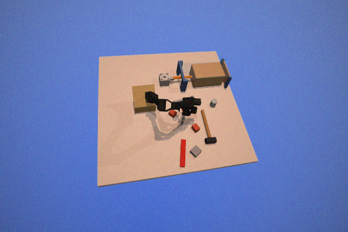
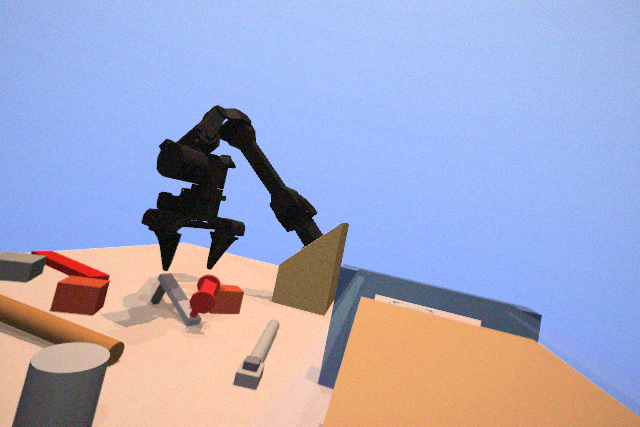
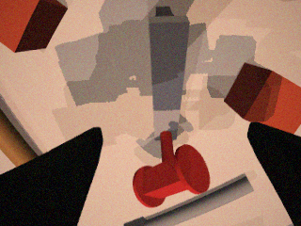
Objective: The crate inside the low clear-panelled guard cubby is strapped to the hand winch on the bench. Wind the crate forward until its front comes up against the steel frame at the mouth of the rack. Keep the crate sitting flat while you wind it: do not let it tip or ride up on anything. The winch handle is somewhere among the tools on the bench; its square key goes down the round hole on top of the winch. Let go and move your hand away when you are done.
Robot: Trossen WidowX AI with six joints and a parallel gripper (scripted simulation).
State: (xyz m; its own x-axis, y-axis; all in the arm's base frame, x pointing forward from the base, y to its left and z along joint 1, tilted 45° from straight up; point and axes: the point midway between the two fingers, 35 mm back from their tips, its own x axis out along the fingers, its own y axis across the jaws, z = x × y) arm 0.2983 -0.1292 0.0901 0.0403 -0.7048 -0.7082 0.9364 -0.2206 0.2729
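Now: the winch handle 5 cm below my gripper tip and 1 cm to the left of it. Also, from my gripper tip: red bar 33 cm to the right, 8 cm below, 6 cm behind; then red knob 5 cm to the left, 4 cm below, 2 cm ahead; then grey block 33 cm to the right, 7 cm below, 5 cm ahead.
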